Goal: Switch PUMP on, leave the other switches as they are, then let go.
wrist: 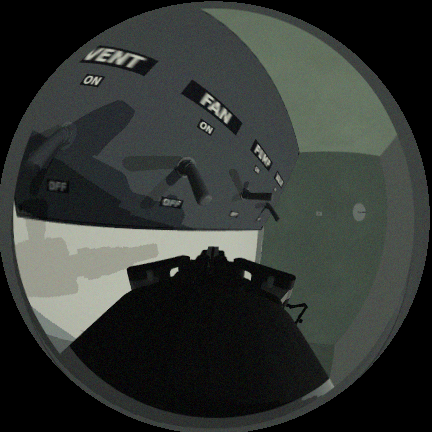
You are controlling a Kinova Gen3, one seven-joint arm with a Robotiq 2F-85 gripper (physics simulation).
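Places are measured from the arm's base along level axes (x ahead, y left, z up), in millimetres.
Pixels of known places: gripper, fingertip midpoint: [212, 253].
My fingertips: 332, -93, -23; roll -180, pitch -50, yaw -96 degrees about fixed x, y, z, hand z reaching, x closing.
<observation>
Behind a point stands the place of what it marks, as x, y, z.
The dark switch panel [165, 105] @(483, -17, 3) fills the upper left of the wrist view, seen at a slant. The PUMP label [261, 154] @(475, -177, 16) is right of its middle. Below it, the black PUMP lever [258, 196] @(404, -165, 10) sticks out to the right in the view, hanging less than the others; I cannot tell its exact setting. The FAN lever [196, 182] @(415, -45, 8) slants down, the VENT lever [51, 144] slants down-left, and the VALVE lever [273, 212] @(369, -280, 3) slants down-right. My gripper [212, 253] @(332, -93, -23) is shut and empty, below the panel's lower edge in the view, apart from the levers.
A pale surface [200, 242] @(313, -150, -113) with shadows shows below the panel. A green wall [325, 260] with a small round disc [359, 212] is at the right. A thin black bent object [304, 306] shows to the right of the gripper's body.
</observation>
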